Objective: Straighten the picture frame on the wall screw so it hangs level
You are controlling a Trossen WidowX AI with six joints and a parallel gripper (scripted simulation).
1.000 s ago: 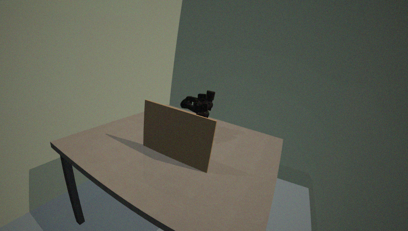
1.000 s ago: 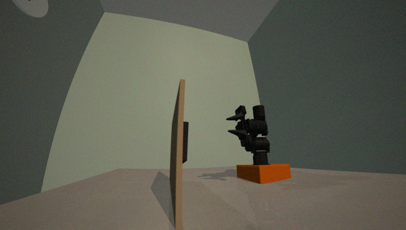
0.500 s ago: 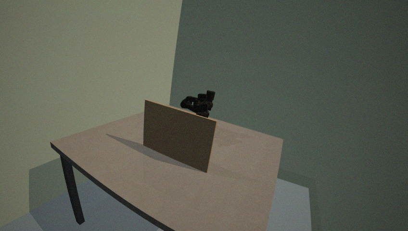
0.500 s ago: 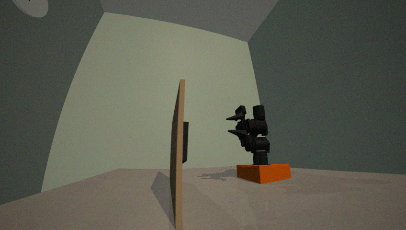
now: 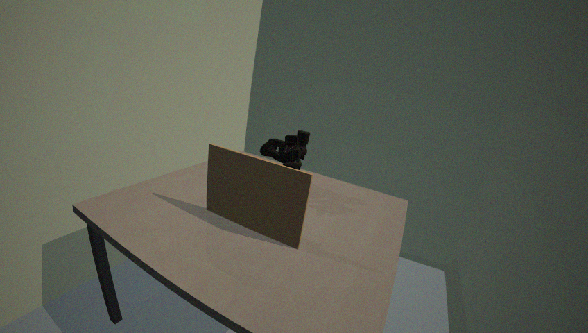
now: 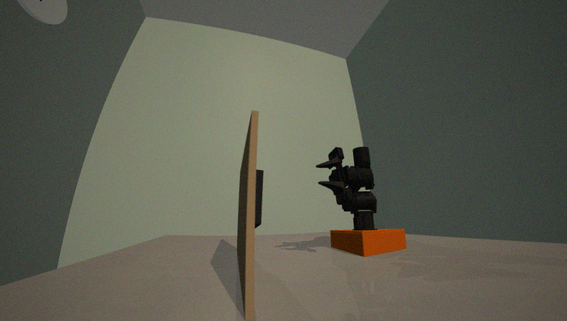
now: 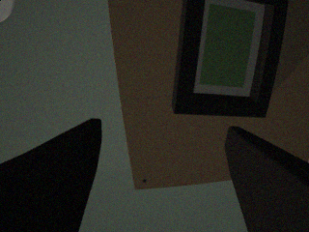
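Now: gripper tip 210 mm short of the picture frame, 30 mm to the right of it and 90 mm above it. Also, from my gripper tip: wall board 220 mm ahead, 10 mm to the left, 100 mm below.
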